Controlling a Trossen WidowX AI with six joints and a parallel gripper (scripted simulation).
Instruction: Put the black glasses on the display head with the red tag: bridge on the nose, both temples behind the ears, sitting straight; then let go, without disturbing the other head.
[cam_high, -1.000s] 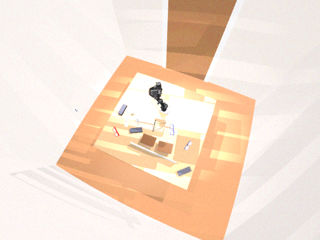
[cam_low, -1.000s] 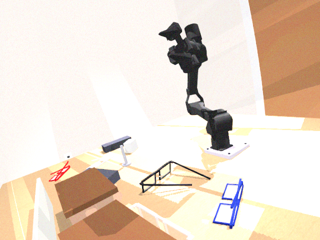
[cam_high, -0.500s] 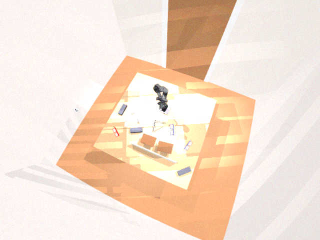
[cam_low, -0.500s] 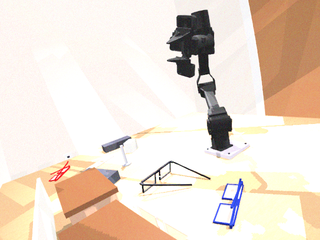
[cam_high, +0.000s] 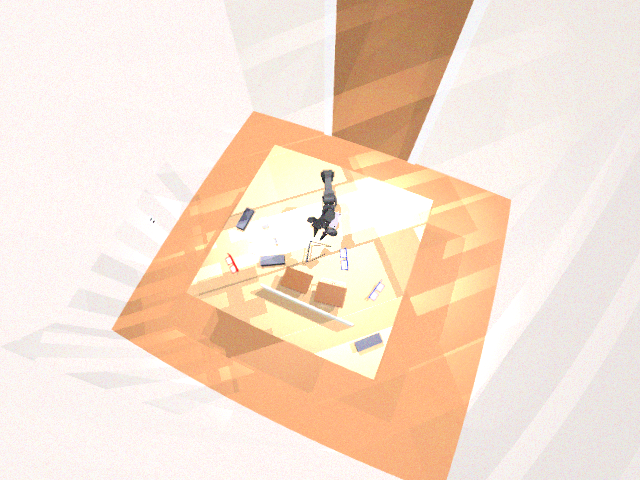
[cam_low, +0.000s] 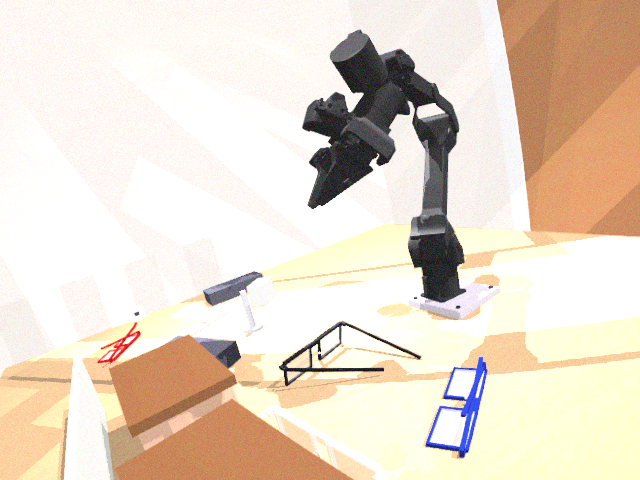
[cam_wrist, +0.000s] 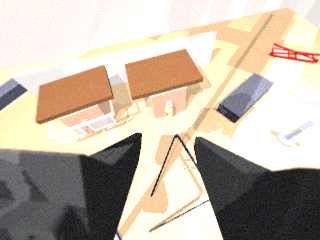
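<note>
The white stand lies 290 mm to the right of my gripper tip, 230 mm below it and 70 mm ahead of it. From my gripper tip the other things lie so: white rail 340 mm ahead, 200 mm below, 120 mm to the left; brown-topped display head 220 mm ahead, 190 mm below, 10 mm to the right.
</note>
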